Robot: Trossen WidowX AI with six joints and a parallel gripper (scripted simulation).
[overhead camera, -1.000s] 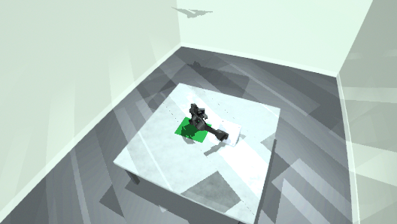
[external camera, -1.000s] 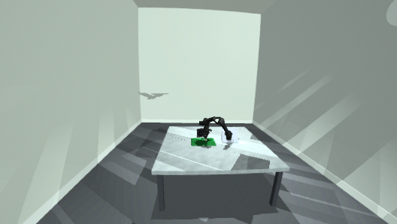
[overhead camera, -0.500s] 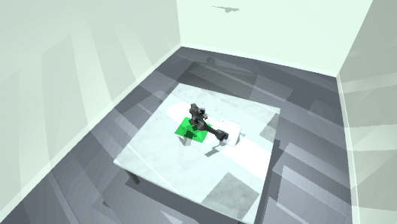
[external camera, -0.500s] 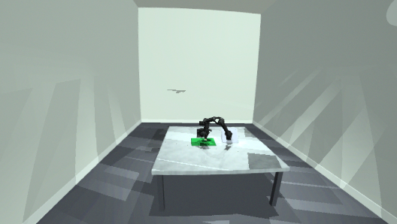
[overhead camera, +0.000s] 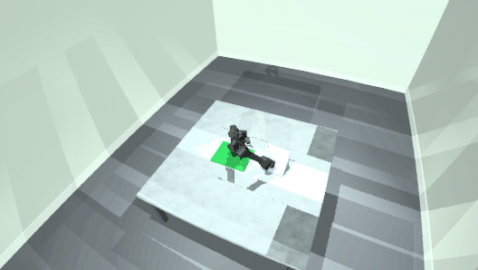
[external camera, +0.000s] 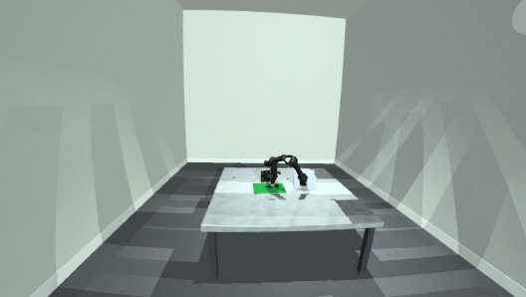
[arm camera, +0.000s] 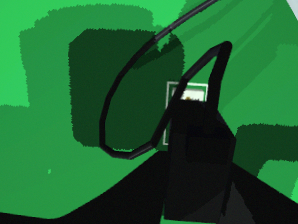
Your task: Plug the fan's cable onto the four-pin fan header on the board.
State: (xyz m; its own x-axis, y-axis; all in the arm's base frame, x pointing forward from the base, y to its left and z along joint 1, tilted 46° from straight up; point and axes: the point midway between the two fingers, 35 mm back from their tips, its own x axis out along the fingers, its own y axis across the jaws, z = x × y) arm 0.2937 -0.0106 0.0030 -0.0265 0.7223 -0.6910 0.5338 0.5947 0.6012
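Right now my gripper tip is 1 cm below the black fan plug and 1 cm short of it. Also, from my gripper tip: green board 5 cm to the left, 5 cm below, 4 cm ahead; white four-pin header 4 cm below, 1 cm ahead; black fan 13 cm to the right, 7 cm ahead, 2 cm above.
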